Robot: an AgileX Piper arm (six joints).
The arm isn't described. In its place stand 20 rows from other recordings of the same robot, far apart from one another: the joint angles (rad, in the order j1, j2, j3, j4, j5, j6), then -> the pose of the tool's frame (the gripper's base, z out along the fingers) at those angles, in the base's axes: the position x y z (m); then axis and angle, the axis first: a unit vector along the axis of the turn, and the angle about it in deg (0 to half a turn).
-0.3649, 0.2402, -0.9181, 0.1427, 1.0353, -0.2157 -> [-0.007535, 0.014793, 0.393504, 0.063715, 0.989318, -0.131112, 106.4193]
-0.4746, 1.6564, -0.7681, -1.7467, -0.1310, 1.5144 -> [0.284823, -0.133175, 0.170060, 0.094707, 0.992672, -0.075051, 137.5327]
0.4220, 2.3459, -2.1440, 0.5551, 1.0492, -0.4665 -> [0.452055, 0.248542, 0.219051, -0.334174, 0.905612, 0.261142, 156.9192]
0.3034, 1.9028, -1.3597, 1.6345, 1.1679, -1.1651 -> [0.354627, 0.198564, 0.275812, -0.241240, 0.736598, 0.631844, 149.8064]
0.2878, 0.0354, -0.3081, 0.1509, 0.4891, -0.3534 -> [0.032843, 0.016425, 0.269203, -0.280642, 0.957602, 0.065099, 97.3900]
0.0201, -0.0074, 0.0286, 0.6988, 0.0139, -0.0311 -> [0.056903, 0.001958, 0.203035, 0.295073, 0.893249, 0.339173, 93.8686]
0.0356, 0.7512, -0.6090, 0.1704, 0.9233, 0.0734 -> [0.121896, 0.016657, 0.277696, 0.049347, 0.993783, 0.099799, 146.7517]
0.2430, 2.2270, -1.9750, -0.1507, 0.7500, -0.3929 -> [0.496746, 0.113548, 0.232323, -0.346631, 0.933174, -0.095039, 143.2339]
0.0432, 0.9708, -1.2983, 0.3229, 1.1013, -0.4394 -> [0.160481, 0.032713, 0.445187, -0.233358, 0.968829, 0.083153, 127.0713]
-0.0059, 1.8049, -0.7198, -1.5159, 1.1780, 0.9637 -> [0.271976, -0.085549, 0.158173, -0.066663, 0.819692, -0.568912, 174.1325]
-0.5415, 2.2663, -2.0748, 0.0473, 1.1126, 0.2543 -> [0.425166, -0.251221, 0.225554, 0.393621, 0.919269, -0.002742, 159.5611]
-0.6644, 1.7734, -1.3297, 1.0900, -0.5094, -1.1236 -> [0.305552, -0.289278, 0.316454, 0.414293, 0.779265, -0.470220, 113.8096]
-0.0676, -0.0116, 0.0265, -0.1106, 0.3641, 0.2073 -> [0.052453, -0.007136, 0.172398, 0.100231, 0.994945, -0.006130, 106.5918]
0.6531, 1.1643, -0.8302, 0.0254, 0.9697, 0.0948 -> [0.160778, 0.125412, 0.272366, -0.269648, 0.959947, 0.076104, 161.6142]
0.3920, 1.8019, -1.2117, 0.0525, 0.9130, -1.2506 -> [0.318905, 0.135923, 0.197610, -0.722064, 0.691717, -0.012255, 170.8898]
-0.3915, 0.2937, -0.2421, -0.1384, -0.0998, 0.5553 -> [0.075209, -0.029694, 0.284810, 0.386262, 0.922132, 0.021789, 82.3208]
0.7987, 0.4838, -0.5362, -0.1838, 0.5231, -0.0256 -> [0.073976, 0.064061, 0.311914, -0.439032, 0.884181, 0.159607, 113.6742]
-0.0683, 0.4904, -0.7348, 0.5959, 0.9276, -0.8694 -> [0.072851, 0.035981, 0.353276, -0.339016, 0.938424, 0.066548, 115.9315]
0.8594, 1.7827, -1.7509, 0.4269, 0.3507, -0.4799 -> [0.273029, 0.336580, 0.403117, -0.469853, 0.816163, 0.336328, 114.8960]
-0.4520, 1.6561, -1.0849, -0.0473, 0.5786, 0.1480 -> [0.303949, -0.150190, 0.224415, 0.279316, 0.958500, -0.057094, 151.5468]
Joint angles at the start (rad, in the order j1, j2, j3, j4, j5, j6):
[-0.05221, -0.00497, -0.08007, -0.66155, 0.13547, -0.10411]
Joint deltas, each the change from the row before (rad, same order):
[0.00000, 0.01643, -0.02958, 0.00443, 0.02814, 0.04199]
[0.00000, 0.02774, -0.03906, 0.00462, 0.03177, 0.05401]
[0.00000, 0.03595, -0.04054, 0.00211, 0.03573, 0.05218]
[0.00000, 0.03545, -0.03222, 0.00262, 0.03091, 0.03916]
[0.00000, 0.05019, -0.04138, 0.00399, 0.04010, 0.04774]
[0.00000, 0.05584, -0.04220, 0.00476, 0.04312, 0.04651]
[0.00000, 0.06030, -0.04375, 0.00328, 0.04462, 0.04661]
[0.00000, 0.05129, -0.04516, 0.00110, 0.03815, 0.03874]
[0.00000, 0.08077, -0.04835, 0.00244, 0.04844, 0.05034]
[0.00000, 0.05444, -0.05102, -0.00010, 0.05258, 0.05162]
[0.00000, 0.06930, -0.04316, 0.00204, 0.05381, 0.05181]
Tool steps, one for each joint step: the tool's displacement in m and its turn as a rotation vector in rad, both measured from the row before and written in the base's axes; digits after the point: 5 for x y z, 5 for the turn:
[-0.00038, -0.00149, 0.00695, 0.04937, 0.00269, -0.01365]
[0.00028, -0.00169, 0.00921, 0.06217, 0.00477, -0.01553]
[0.00136, -0.00197, 0.00894, 0.05889, 0.01407, -0.01934]
[0.00220, -0.00172, 0.00647, 0.04610, 0.01969, -0.01772]
[0.00387, -0.00223, 0.00786, 0.05724, 0.02988, -0.02450]
[0.00510, -0.00238, 0.00732, 0.05686, 0.03641, -0.02816]
[0.00623, -0.00250, 0.00714, 0.05494, 0.03962, -0.03166]
[0.00542, -0.00214, 0.00843, 0.04303, 0.02548, -0.02891]
[0.01067, -0.00283, 0.00594, 0.05658, 0.05554, -0.03946]
[0.00646, -0.00282, 0.00829, 0.05244, 0.02843, -0.04542]
[0.00980, -0.00289, 0.00367, 0.05412, 0.05067, -0.04876]

